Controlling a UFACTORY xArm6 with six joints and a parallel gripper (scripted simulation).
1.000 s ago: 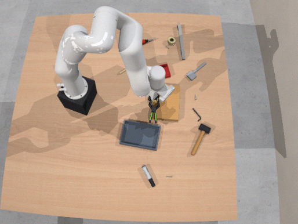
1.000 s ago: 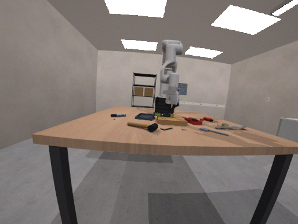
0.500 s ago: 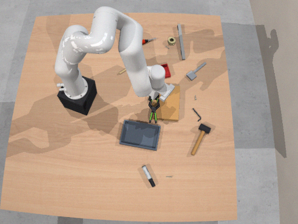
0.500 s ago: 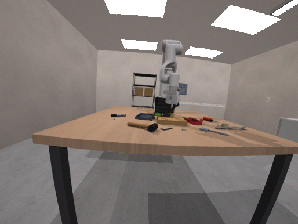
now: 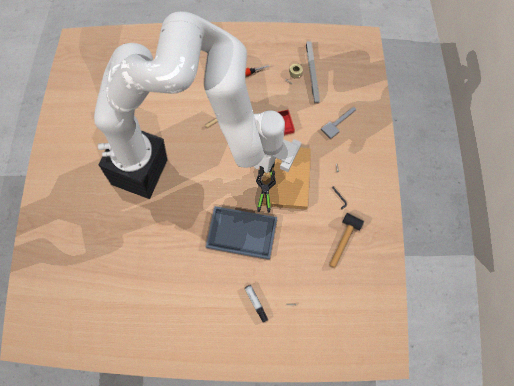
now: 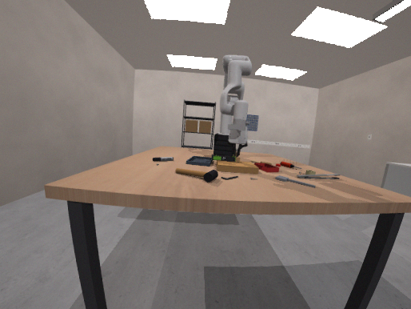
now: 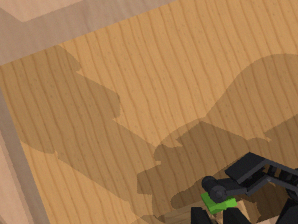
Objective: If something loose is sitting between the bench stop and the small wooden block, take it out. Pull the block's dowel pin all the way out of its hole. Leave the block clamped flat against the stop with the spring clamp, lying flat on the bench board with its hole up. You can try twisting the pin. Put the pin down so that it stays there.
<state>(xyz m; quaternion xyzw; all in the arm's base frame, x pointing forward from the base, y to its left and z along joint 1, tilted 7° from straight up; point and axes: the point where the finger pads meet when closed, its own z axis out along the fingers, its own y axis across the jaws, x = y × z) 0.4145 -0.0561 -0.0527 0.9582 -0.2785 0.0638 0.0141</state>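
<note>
The dowel pin lies 2 cm below my hand. From my hand the other things lie so: small wooden block: 4 cm below; red tray: 4 cm ahead, 17 cm to the left, 7 cm below; dark grey tray: 11 cm behind, 19 cm to the right, 7 cm below.
</note>
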